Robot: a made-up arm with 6 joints. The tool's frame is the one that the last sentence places. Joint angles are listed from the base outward.
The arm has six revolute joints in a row. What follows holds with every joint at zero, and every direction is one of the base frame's. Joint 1 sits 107.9 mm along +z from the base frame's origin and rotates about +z. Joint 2 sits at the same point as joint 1 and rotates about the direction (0.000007, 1, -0.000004). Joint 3 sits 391.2 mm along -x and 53.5 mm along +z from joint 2 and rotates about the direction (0.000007, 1, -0.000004). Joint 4 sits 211.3 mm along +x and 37.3 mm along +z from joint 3 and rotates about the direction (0.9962, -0.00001, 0.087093). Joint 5 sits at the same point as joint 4 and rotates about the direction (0.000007, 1, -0.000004). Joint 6 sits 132.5 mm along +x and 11.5 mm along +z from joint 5 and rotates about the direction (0.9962, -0.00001, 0.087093). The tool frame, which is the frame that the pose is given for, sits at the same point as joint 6; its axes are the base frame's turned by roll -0.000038, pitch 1.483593 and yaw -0.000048 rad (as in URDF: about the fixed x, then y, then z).
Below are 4 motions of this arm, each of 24 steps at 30 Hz.
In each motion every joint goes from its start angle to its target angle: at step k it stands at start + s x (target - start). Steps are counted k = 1, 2, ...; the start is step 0. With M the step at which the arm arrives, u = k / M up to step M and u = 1 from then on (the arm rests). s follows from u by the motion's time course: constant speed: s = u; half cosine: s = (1 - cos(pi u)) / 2; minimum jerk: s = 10 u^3 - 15 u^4 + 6 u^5.
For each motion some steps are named. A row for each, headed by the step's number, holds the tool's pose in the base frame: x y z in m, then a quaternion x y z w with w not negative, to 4 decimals.
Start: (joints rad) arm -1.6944 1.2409 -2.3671 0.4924 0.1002 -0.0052
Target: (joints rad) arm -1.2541 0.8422 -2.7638 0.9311 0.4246 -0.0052
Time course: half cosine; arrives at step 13
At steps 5, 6, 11, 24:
5: 0.0145 0.0878 0.8243 0.0894 0.1148 -0.4381 0.8871
6: 0.0109 0.1349 0.8189 0.0511 0.1131 -0.3956 0.9100
11: -0.0548 0.3269 0.7559 -0.1331 0.1061 -0.2157 0.9615
24: -0.0671 0.3462 0.7446 -0.1558 0.1049 -0.1966 0.9623

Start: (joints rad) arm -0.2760 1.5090 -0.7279 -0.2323 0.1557 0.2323
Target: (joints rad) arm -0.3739 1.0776 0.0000 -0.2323 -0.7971 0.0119
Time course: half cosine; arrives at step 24
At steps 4, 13, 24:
4: 0.2719 -0.0819 0.2808 0.1281 0.9183 -0.0650 0.3689
13: 0.1964 -0.0555 0.2849 0.0732 0.8533 -0.0763 0.5105
24: 0.1227 -0.0246 0.2823 0.0339 0.7747 -0.1013 0.6232

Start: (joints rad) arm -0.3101 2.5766 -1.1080 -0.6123 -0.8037 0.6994
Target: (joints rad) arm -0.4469 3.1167 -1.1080 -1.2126 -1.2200 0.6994
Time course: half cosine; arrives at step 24
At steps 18, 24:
18: 0.4021 -0.0621 -0.1811 0.0676 0.8610 0.3958 0.3123
24: 0.3770 -0.0510 -0.2011 0.0656 0.8448 0.4433 0.2926

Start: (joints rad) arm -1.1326 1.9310 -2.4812 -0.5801 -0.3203 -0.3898
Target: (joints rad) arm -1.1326 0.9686 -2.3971 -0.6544 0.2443 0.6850
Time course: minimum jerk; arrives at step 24
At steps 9, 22, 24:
9: 0.1309 -0.2504 0.7813 0.0168 0.2769 -0.7509 0.5994
22: -0.0807 0.1265 0.8033 0.1297 0.0646 -0.5220 0.8405
24: -0.0822 0.1291 0.8025 0.1301 0.0629 -0.5198 0.8420

